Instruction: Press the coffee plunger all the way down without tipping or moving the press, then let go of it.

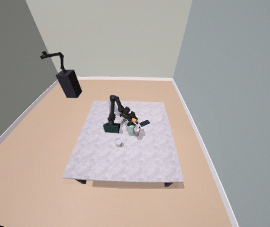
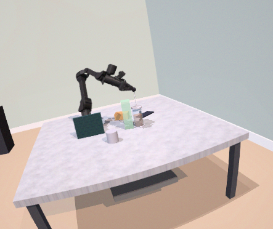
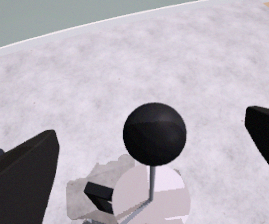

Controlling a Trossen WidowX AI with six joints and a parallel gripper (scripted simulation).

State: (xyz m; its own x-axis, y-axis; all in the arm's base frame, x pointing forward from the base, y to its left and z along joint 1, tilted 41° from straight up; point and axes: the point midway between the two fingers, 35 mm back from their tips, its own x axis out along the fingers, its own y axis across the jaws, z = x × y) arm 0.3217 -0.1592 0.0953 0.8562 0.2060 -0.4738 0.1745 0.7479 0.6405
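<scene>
My gripper tip is now 1 cm short of the coffee press, 1 cm to the right of it and 14 cm above it. Also, from my gripper tip: tall pale green box (7 cm behind, 1 cm to the left, 17 cm below).
</scene>
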